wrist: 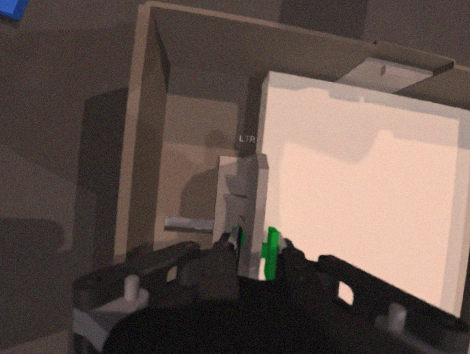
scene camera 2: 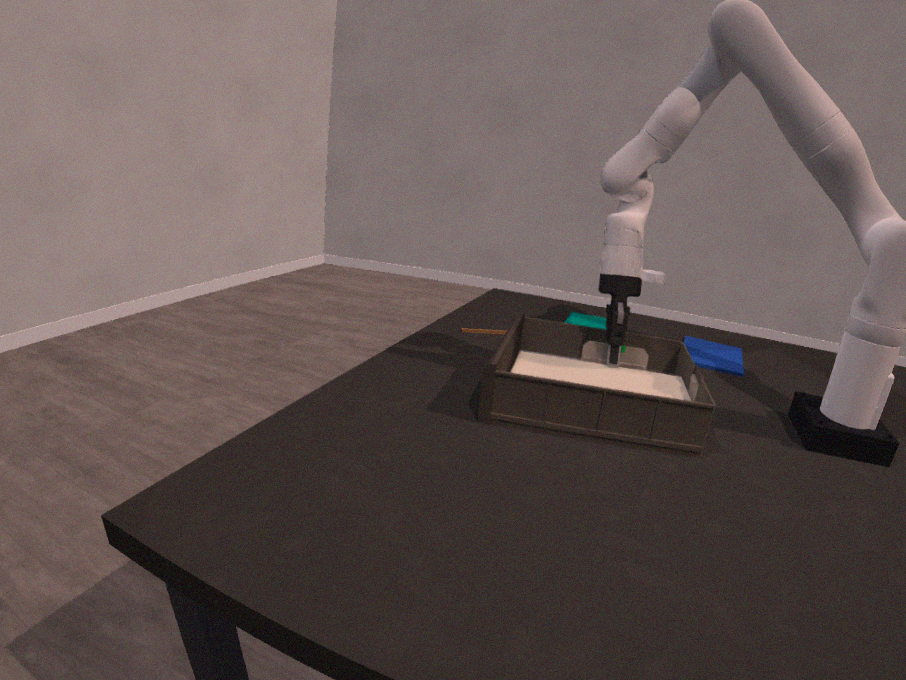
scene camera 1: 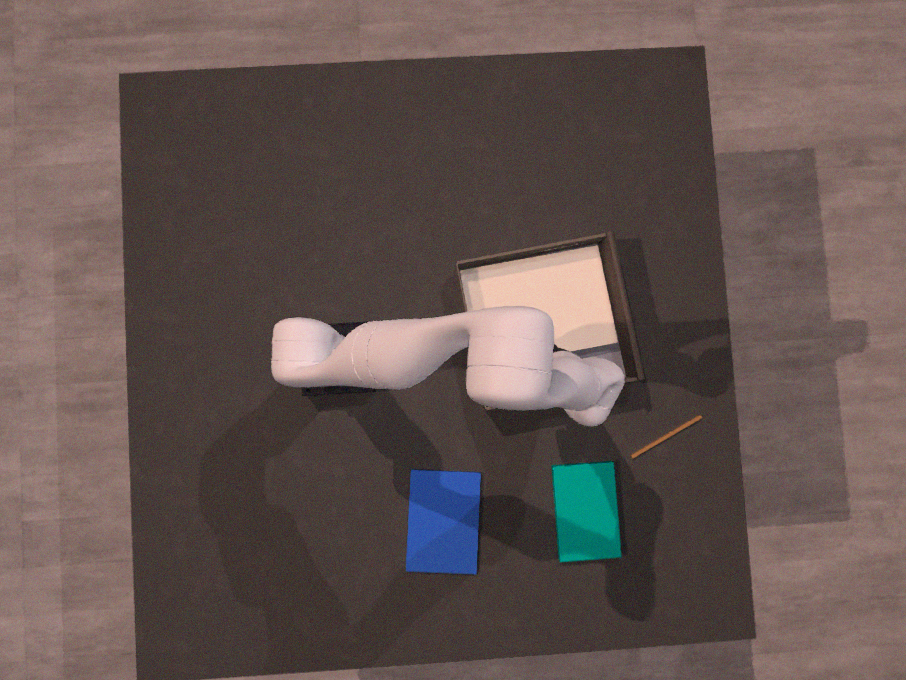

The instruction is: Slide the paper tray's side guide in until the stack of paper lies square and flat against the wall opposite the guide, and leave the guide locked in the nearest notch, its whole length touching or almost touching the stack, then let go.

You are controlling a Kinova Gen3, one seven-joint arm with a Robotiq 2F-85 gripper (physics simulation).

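Pixels of known places: gripper, fingertip midpoint: [wrist: 255, 241] [scene camera 2: 611, 365]; arm's base, origin of the base link: [scene camera 2: 845, 416].
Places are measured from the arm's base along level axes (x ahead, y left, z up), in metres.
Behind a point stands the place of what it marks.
Note:
The brown paper tray [scene camera 1: 625, 307] @[x 0.580, y 0.142, z 0.048 m] [scene camera 2: 570, 411] @[x 0.427, y 0.260, z -0.004 m] [wrist: 134, 130] @[x 0.380, y -0.062, z 0.038 m] stands on the table. The cream paper stack [scene camera 1: 541, 281] @[x 0.416, y 0.190, z -0.004 m] [scene camera 2: 600, 374] @[x 0.429, y 0.089, z -0.004 m] [wrist: 360, 200] @[x 0.364, y 0.105, z -0.004 m] lies flat in it; its far long edge runs along the wall opposite the guide in the overhead view. The pale side guide [scene camera 2: 636, 357] @[x 0.384, y 0.016, z 0.017 m] [wrist: 261, 192] @[x 0.387, y 0.014, z 0.033 m] stands upright at the stack's other side, touching or almost touching it. My gripper [scene camera 2: 614, 357] @[x 0.423, y 0.033, z -0.004 m] [wrist: 255, 241] @[x 0.423, y 0.033, z -0.004 m] points down into the tray, shut on the guide's green latch [scene camera 2: 622, 349] @[x 0.409, y 0.033, z 0.031 m] [wrist: 270, 255] @[x 0.419, y 0.031, z 0.036 m], with a finger on each side. The arm hides the gripper and guide in the overhead view. The notch engagement is not visible.
A pale plate [wrist: 385, 75] @[x 0.280, y 0.072, z 0.023 m] is at a tray side wall, beside the stack. A metal strip [wrist: 187, 223] @[x 0.435, y -0.019, z -0.040 m] lies behind the guide. A blue block [scene camera 1: 443, 523] @[x 0.250, y -0.331, z -0.037 m] [scene camera 2: 713, 355] @[x 0.246, y -0.309, z -0.038 m], a green block [scene camera 1: 586, 512] @[x 0.547, y -0.285, z -0.028 m] [scene camera 2: 585, 320] @[x 0.573, y -0.318, z -0.028 m] and an orange stick [scene camera 1: 666, 436] @[x 0.711, y -0.115, z -0.039 m] [scene camera 2: 483, 331] @[x 0.742, y -0.092, z -0.042 m] lie outside the tray.

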